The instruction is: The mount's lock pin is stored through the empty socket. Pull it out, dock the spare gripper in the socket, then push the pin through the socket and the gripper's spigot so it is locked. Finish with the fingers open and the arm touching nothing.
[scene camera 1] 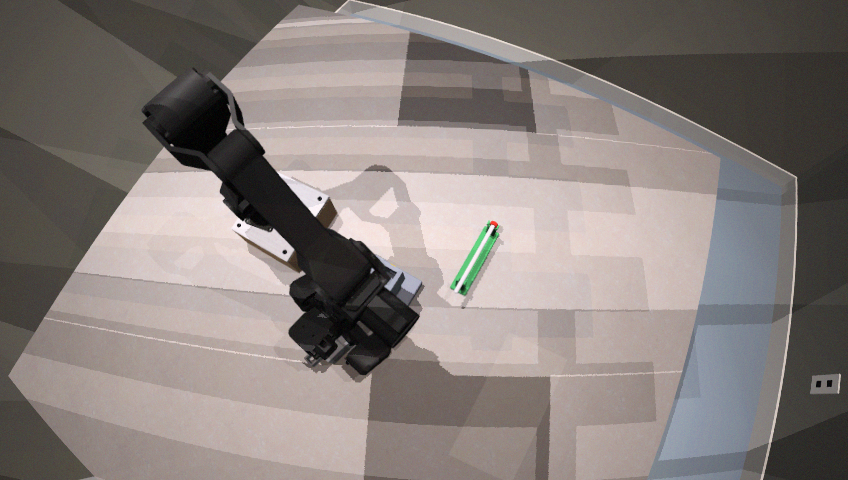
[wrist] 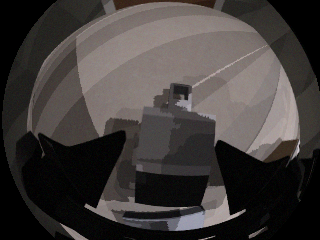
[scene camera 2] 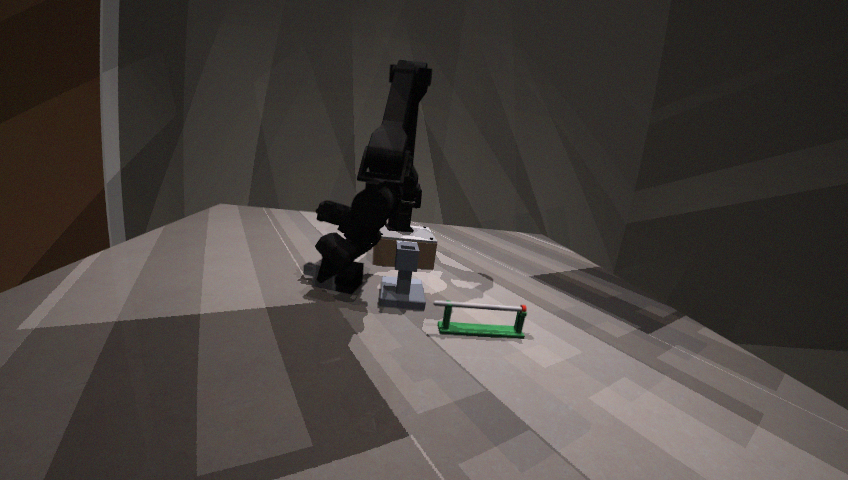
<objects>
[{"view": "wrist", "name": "my gripper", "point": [172,141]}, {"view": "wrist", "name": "spare gripper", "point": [174,160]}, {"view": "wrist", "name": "grey mount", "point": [193,216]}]
</objects>
